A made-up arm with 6 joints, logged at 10 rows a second.
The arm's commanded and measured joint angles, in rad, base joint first. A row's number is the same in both.
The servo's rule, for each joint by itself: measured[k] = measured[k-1] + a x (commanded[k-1-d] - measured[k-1]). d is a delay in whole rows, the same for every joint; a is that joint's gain. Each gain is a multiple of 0.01, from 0.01 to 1. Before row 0 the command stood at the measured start. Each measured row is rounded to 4 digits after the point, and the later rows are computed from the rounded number. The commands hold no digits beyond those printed.
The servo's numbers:
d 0
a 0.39 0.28 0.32 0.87 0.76 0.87
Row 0, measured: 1.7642 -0.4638 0.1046 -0.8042 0.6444 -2.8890
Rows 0 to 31, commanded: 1.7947 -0.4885 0.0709 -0.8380 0.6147 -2.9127; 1.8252 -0.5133 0.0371 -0.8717 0.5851 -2.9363; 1.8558 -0.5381 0.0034 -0.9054 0.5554 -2.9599; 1.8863 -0.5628 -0.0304 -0.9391 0.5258 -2.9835; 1.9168 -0.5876 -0.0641 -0.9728 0.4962 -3.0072; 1.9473 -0.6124 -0.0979 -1.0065 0.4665 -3.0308; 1.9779 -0.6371 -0.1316 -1.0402 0.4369 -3.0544; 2.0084 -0.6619 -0.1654 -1.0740 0.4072 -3.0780; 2.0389 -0.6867 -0.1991 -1.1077 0.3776 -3.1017; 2.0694 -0.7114 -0.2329 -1.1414 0.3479 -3.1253; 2.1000 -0.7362 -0.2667 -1.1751 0.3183 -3.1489; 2.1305 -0.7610 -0.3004 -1.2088 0.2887 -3.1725; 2.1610 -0.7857 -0.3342 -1.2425 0.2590 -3.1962; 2.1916 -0.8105 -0.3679 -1.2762 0.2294 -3.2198; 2.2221 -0.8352 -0.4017 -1.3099 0.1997 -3.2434; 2.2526 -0.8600 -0.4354 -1.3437 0.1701 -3.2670; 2.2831 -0.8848 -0.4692 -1.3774 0.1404 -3.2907; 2.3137 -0.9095 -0.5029 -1.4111 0.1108 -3.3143; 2.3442 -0.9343 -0.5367 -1.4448 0.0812 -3.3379; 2.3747 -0.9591 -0.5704 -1.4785 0.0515 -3.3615; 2.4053 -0.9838 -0.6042 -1.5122 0.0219 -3.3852; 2.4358 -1.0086 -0.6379 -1.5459 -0.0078 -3.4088; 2.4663 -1.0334 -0.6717 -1.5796 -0.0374 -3.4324; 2.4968 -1.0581 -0.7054 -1.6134 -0.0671 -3.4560; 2.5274 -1.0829 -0.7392 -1.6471 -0.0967 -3.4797; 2.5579 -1.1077 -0.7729 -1.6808 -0.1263 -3.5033; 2.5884 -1.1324 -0.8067 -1.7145 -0.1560 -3.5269; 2.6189 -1.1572 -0.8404 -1.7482 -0.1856 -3.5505; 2.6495 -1.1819 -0.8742 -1.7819 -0.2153 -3.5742; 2.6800 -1.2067 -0.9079 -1.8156 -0.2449 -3.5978; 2.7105 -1.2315 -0.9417 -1.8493 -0.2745 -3.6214; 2.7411 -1.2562 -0.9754 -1.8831 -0.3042 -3.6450
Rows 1 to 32, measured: 1.7761 -0.4707 0.0938 -0.8336 0.6218 -2.9096; 1.7952 -0.4826 0.0757 -0.8667 0.5939 -2.9328; 1.8188 -0.4981 0.0526 -0.9004 0.5646 -2.9564; 1.8451 -0.5162 0.0260 -0.9341 0.5351 -2.9800; 1.8731 -0.5362 -0.0028 -0.9678 0.5055 -3.0037; 1.9020 -0.5575 -0.0332 -1.0015 0.4759 -3.0273; 1.9316 -0.5798 -0.0647 -1.0352 0.4463 -3.0509; 1.9616 -0.6028 -0.0969 -1.0690 0.4166 -3.0745; 1.9917 -0.6263 -0.1296 -1.1027 0.3870 -3.0982; 2.0220 -0.6501 -0.1627 -1.1364 0.3573 -3.1218; 2.0524 -0.6742 -0.1960 -1.1701 0.3277 -3.1454; 2.0829 -0.6985 -0.2294 -1.2038 0.2981 -3.1690; 2.1134 -0.7229 -0.2629 -1.2375 0.2684 -3.1927; 2.1439 -0.7474 -0.2965 -1.2712 0.2388 -3.2163; 2.1744 -0.7720 -0.3302 -1.3049 0.2091 -3.2399; 2.2049 -0.7966 -0.3639 -1.3387 0.1795 -3.2635; 2.2354 -0.8213 -0.3976 -1.3724 0.1498 -3.2872; 2.2659 -0.8460 -0.4313 -1.4061 0.1202 -3.3108; 2.2964 -0.8707 -0.4650 -1.4398 0.0906 -3.3344; 2.3269 -0.8955 -0.4987 -1.4735 0.0609 -3.3580; 2.3575 -0.9202 -0.5325 -1.5072 0.0313 -3.3817; 2.3880 -0.9450 -0.5662 -1.5409 0.0016 -3.4053; 2.4185 -0.9698 -0.6000 -1.5746 -0.0280 -3.4289; 2.4490 -0.9945 -0.6337 -1.6084 -0.0577 -3.4525; 2.4796 -1.0193 -0.6675 -1.6421 -0.0873 -3.4762; 2.5101 -1.0441 -0.7012 -1.6758 -0.1169 -3.4998; 2.5406 -1.0688 -0.7350 -1.7095 -0.1466 -3.5234; 2.5711 -1.0936 -0.7687 -1.7432 -0.1762 -3.5470; 2.6017 -1.1183 -0.8025 -1.7769 -0.2059 -3.5707; 2.6322 -1.1431 -0.8362 -1.8106 -0.2355 -3.5943; 2.6627 -1.1679 -0.8700 -1.8443 -0.2651 -3.6179; 2.6933 -1.1926 -0.9037 -1.8781 -0.2948 -3.6415
